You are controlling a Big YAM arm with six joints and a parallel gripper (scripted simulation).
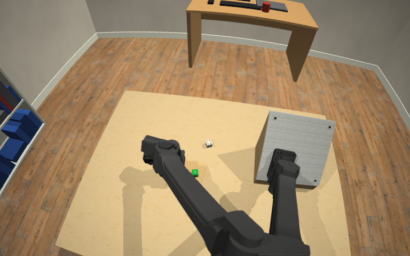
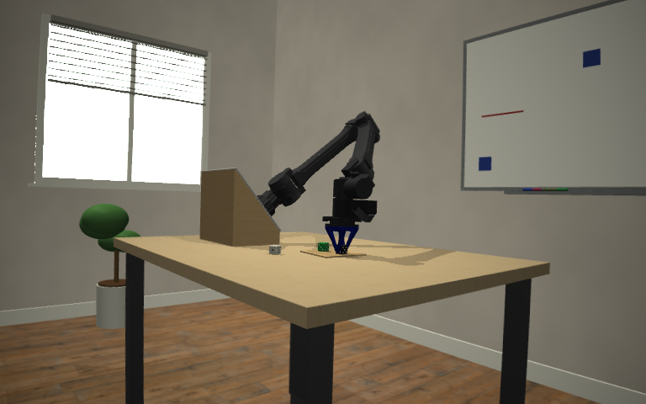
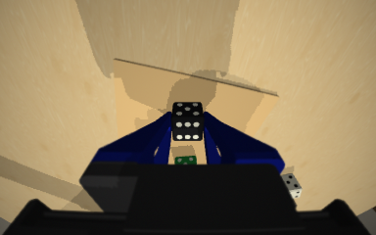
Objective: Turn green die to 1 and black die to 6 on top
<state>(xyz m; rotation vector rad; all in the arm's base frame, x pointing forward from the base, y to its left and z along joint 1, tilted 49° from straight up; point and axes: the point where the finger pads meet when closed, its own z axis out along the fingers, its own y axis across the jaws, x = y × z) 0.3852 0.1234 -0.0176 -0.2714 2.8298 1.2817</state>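
Now: hand right at the black die. The rest, counted from my hand: tan mat 30 mm behind, 20 mm below; white die 100 mm behind, 160 mm to the right, 10 mm below; green die 70 mm behind, 10 mm to the right.
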